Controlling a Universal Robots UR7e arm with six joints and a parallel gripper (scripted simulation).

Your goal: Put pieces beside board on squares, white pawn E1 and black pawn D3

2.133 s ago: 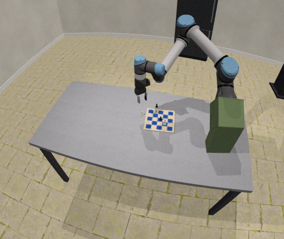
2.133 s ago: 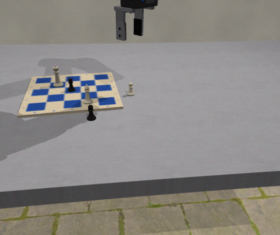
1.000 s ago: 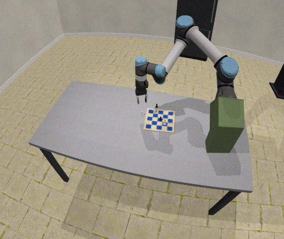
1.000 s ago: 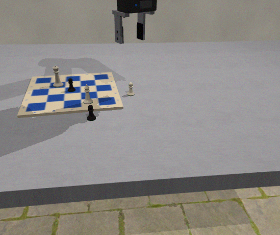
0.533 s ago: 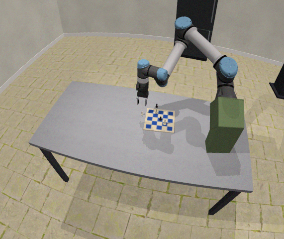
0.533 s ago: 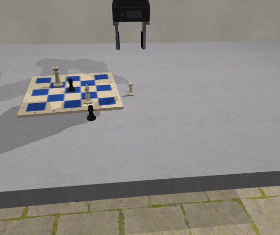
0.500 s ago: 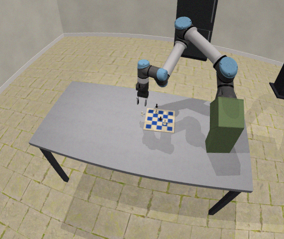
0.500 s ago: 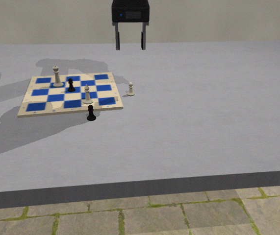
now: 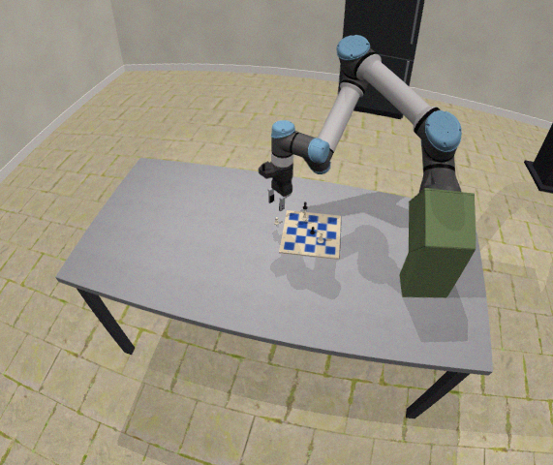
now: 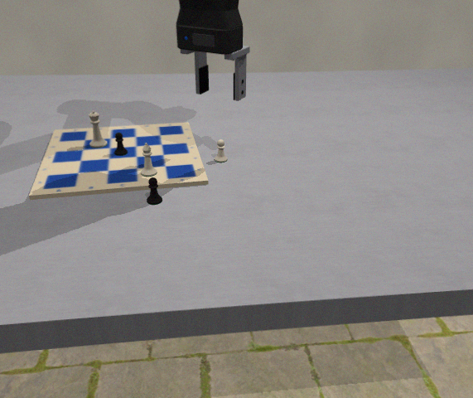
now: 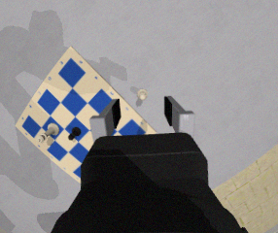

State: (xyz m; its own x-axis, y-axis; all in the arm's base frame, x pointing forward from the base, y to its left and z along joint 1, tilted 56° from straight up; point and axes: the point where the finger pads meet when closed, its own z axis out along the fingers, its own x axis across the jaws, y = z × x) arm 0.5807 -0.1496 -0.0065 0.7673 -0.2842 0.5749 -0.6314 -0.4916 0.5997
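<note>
Now: hand 100 mm above the white pawn. Also, from my hand: white bishop (100 mm behind, 40 mm to the right, 90 mm below); then white queen (180 mm behind, 70 mm to the left, 80 mm below); then cream chessboard (140 mm behind, 30 mm to the left, 110 mm below).
</note>
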